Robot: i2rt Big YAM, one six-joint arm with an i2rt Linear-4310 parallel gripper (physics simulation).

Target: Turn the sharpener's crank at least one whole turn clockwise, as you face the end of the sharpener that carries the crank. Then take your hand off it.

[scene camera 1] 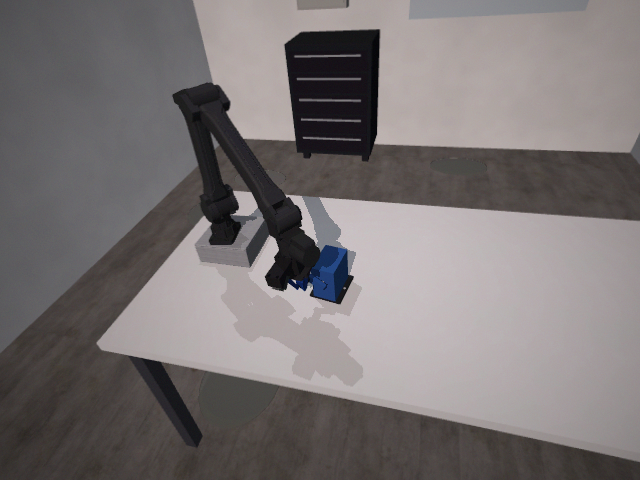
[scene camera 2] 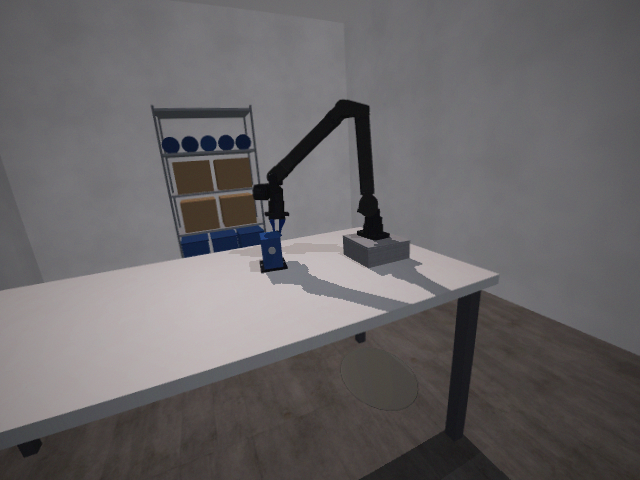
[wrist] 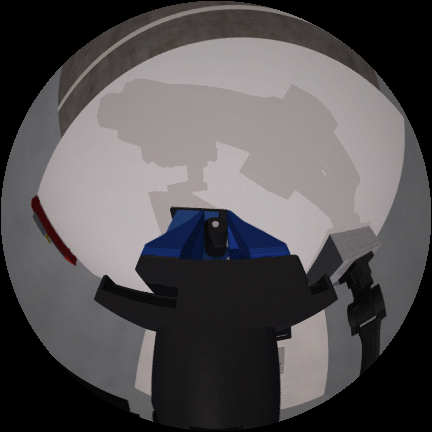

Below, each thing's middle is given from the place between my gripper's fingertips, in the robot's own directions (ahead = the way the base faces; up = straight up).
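Black crank handle (wrist: 215,238): 20 mm to the left of my hand, 10 mm above it, 10 mm ahead of it. Blue sharpener (scene camera 1: 332,267): 80 mm to the left of my hand, 70 mm ahead of it, 30 mm below it. Going by their middles, the black crank handle is the nearest to my hand of the things named here.
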